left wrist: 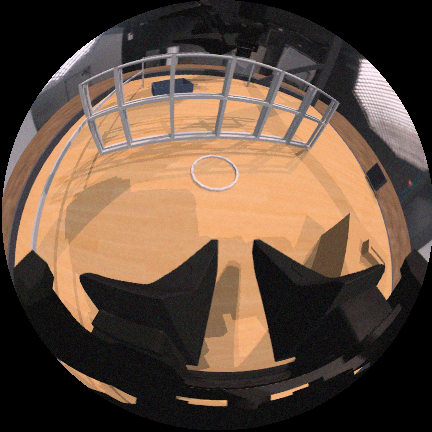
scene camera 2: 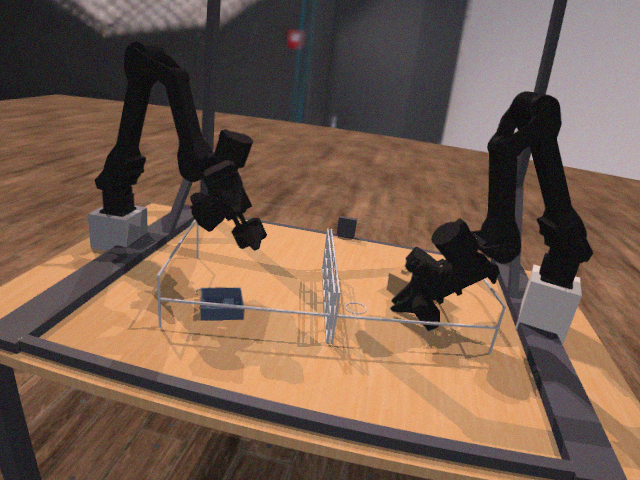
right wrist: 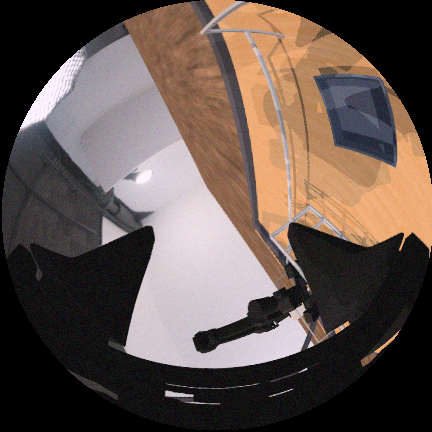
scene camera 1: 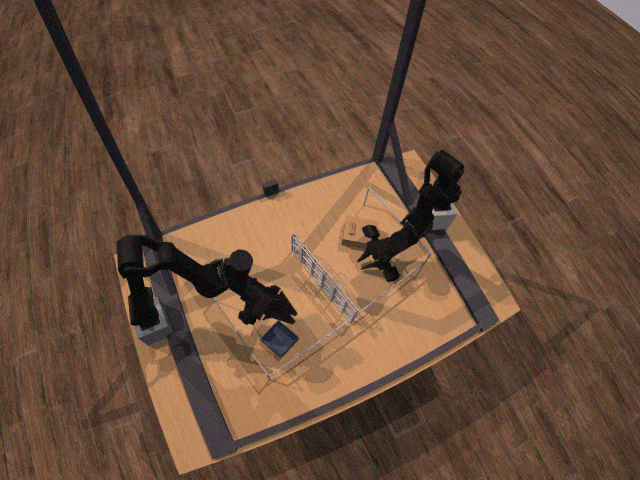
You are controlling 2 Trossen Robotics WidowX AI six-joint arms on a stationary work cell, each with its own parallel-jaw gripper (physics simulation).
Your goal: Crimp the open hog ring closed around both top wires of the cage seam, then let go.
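Places are measured from the left arm's base along level axes (x right, y ahead, z up), in millimetres.
Pixels of known places: left gripper, between the fingertips: (left wrist: pixel 235 245) (scene camera 2: pixel 391 306) (scene camera 1: pixel 359 265); right gripper, between the fingertips: (left wrist: pixel 165 27) (scene camera 2: pixel 248 231) (right wrist: pixel 222 231) (scene camera 1: pixel 295 318); left arm's base, origin of its link: (scene camera 2: pixel 556 279) (scene camera 1: pixel 440 202); right arm's base, origin of its link: (scene camera 2: pixel 118 210) (scene camera 1: pixel 147 317).
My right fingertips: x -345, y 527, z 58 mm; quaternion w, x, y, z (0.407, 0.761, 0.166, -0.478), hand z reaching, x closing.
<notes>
For each thing: its top centre in the pictures, then the offset to it from my right fingertips.
- cage seam panel, centre of its top: (left wrist: pixel 238 57) (scene camera 2: pixel 332 255) (scene camera 1: pixel 324 271) dx +153, dy -101, dz -68 mm
- pale ring, centre of its top: (left wrist: pixel 214 170) (scene camera 2: pixel 355 307) dx +165, dy -163, dz -171 mm
- blue tray, centre of its top: (right wrist: pixel 358 113) (scene camera 2: pixel 221 297) (left wrist: pixel 170 81) (scene camera 1: pixel 279 337) dx -8, dy +47, dz -148 mm
- tan block, centre of its top: (left wrist: pixel 376 290) (scene camera 2: pixel 420 271) (scene camera 1: pixel 361 228) dx +308, dy -251, dz -115 mm
- dark cube, centre of its top: (left wrist: pixel 382 170) (scene camera 2: pixel 348 217) (scene camera 1: pixel 270 183) dx +516, dy +23, dz -116 mm
The cage seam panel (scene camera 1: pixel 323 280) (scene camera 2: pixel 334 289) (left wrist: pixel 223 96) stands upright at mid-table, with parallel top wires. A pale ring (scene camera 2: pixel 355 308) (left wrist: pixel 215 173) lies on the table beside it; I cannot tell whether it is the hog ring. No hog ring can be clearly made out on the top wires. My left gripper (scene camera 1: pixel 360 263) (scene camera 2: pixel 393 305) (left wrist: pixel 235 245) is partly open and empty, low over the table, apart from the panel and ring. My right gripper (scene camera 1: pixel 295 317) (scene camera 2: pixel 260 239) (right wrist: pixel 222 231) is wide open and empty, raised near the blue tray.
The blue tray (scene camera 1: pixel 271 347) (scene camera 2: pixel 222 313) (left wrist: pixel 172 87) (right wrist: pixel 325 110) sits on the panel's other side. A tan block (scene camera 1: pixel 356 238) (scene camera 2: pixel 398 281) (left wrist: pixel 335 245) stands beside my left gripper. Thin wire rails (scene camera 2: pixel 279 310) run above the table around both sides. A dark cube (scene camera 1: pixel 270 188) (scene camera 2: pixel 346 227) stands at the back edge.
</notes>
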